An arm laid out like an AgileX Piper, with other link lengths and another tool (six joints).
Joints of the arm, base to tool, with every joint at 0 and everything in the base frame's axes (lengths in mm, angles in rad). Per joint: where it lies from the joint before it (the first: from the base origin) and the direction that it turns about. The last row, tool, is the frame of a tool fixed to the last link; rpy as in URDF.
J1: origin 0 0 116.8 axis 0 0 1
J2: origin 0 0 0 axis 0 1 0
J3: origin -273.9 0 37.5 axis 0 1 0
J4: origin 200.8 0 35.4 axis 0.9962 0 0.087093
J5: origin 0 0 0 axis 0 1 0
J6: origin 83.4 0 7.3 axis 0.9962 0 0.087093
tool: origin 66.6 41 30.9 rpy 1.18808 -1.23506 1.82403
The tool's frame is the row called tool.
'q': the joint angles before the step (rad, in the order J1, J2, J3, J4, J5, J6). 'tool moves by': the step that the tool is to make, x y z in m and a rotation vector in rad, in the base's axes. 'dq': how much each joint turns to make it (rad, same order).
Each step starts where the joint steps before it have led.
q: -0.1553, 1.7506, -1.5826, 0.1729, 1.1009, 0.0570
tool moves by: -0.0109, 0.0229, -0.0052, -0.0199, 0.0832, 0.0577
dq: 0.0712, -0.0002, -0.0139, -0.0421, 0.0908, 0.0325
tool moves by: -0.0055, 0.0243, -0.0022, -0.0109, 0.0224, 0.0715
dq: 0.0703, 0.0004, -0.0008, -0.0129, 0.0221, 0.0025
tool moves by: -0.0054, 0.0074, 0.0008, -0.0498, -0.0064, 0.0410
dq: 0.0387, -0.0154, 0.0076, -0.0502, 0.0016, 0.0011
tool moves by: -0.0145, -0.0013, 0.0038, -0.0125, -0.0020, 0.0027
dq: 0.0021, -0.0549, 0.0541, -0.0126, -0.0009, 0.0000
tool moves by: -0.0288, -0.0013, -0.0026, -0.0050, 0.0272, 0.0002
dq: 0.0002, -0.0930, 0.1202, -0.0044, 0.0000, 0.0003
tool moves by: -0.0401, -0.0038, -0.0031, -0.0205, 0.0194, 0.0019
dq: -0.0003, -0.1356, 0.1555, -0.0200, 0.0001, -0.0004
